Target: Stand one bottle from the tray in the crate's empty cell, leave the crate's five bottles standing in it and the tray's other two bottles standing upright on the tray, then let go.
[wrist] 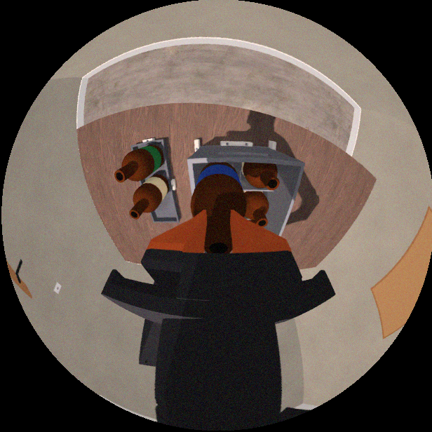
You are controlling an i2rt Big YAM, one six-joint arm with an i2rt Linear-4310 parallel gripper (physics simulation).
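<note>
My gripper [218,214] is shut on the neck of a brown bottle with a blue band [218,192]. The bottle is in front of the left part of the grey crate [295,200] and hides the cells behind it; how deep its base sits cannot be told. In the crate's right part stand a brown bottle [260,176] at the far end and another brown bottle [256,205] nearer. The crate's other bottles are hidden. On the grey tray [166,212] at the left, a green-banded bottle [142,164] and a cream-banded bottle [151,195] stand upright.
The crate and tray rest on a brown wooden table [107,210]. Small white blocks lie by them, one [197,144] near the crate's far left corner and one [173,184] beside the tray. The crate's far wall and dividers rise close around the held bottle. A pale raised edge [215,41] runs beyond the table.
</note>
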